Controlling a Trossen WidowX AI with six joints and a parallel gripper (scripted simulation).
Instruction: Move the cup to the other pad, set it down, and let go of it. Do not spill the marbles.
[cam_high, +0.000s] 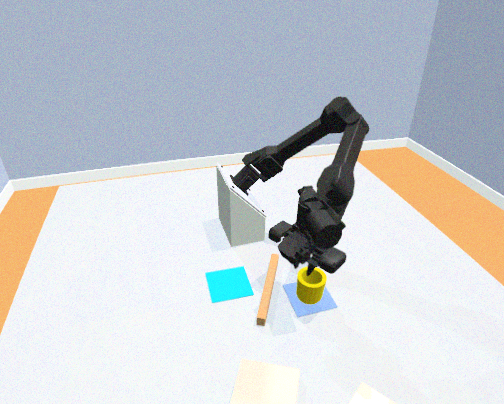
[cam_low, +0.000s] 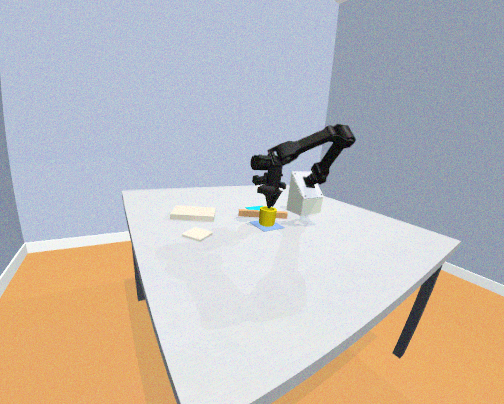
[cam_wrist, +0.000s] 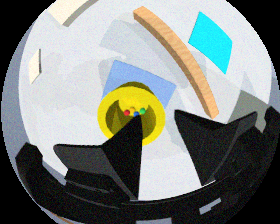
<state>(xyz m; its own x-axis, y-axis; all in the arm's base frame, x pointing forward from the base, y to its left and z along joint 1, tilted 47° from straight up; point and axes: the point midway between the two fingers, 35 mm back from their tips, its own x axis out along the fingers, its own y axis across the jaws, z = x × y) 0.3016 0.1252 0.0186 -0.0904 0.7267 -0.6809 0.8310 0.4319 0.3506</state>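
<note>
Right now the yellow cup is 40 mm below my gripper tip, 20 mm to the left of it and 20 mm ahead of it. Round my gripper tip: cyan pad (170 mm to the right, 80 mm below, 70 mm behind); wooden bar (80 mm to the right, 70 mm below, 20 mm behind); blue pad (80 mm below, 20 mm to the left, 20 mm ahead).
</note>
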